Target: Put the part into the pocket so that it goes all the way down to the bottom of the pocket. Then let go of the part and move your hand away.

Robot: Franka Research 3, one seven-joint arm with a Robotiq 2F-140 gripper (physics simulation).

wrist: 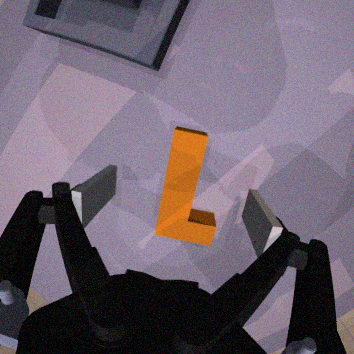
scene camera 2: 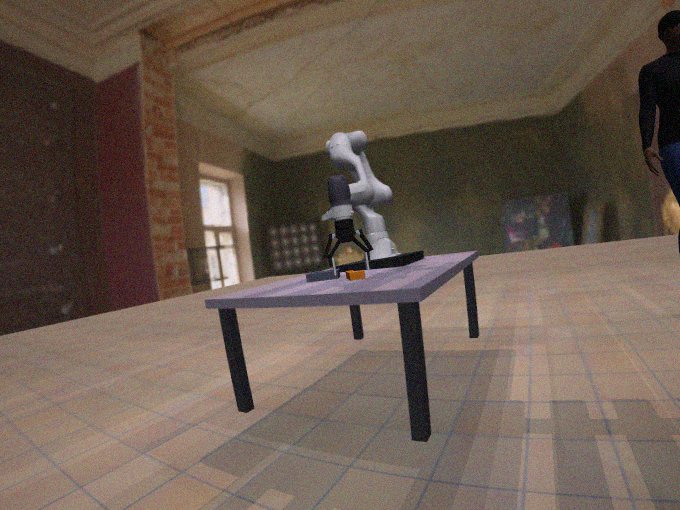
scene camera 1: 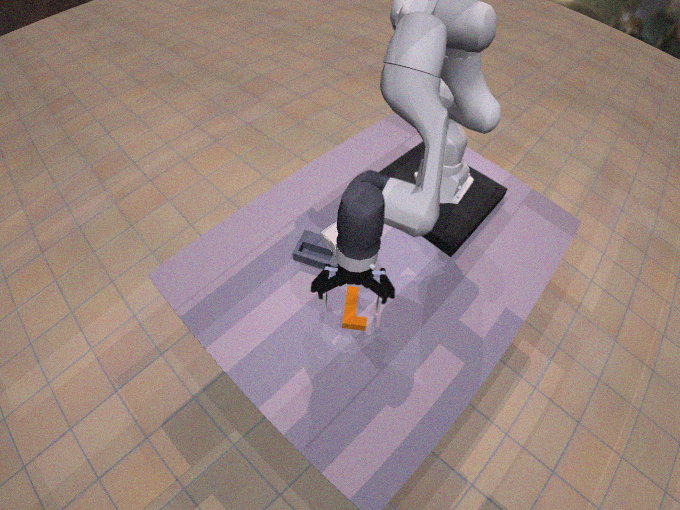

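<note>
The part is an orange L-shaped block (scene camera 1: 350, 308) (scene camera 2: 355, 275) (wrist: 182, 185) lying flat on the table. The pocket is a recess in a dark grey block (scene camera 1: 306, 264) (scene camera 2: 321, 276) (wrist: 125, 49), which stands on the table beside the part; the wrist view cuts it off at the top left, and the gripper hides its right end in scene camera 1. My gripper (scene camera 1: 352, 306) (scene camera 2: 350, 265) (wrist: 179, 191) is wide open and points down, low over the part. In the wrist view its fingers stand on either side of the part, with a gap on both sides.
The pale purple table (scene camera 1: 236, 323) (scene camera 2: 307, 298) carries the part and the pocket block. The arm's black base plate (scene camera 1: 477, 211) (scene camera 2: 409, 258) lies at the back of the table. A person (scene camera 2: 664, 98) stands at the right edge of scene camera 2, beyond the table.
</note>
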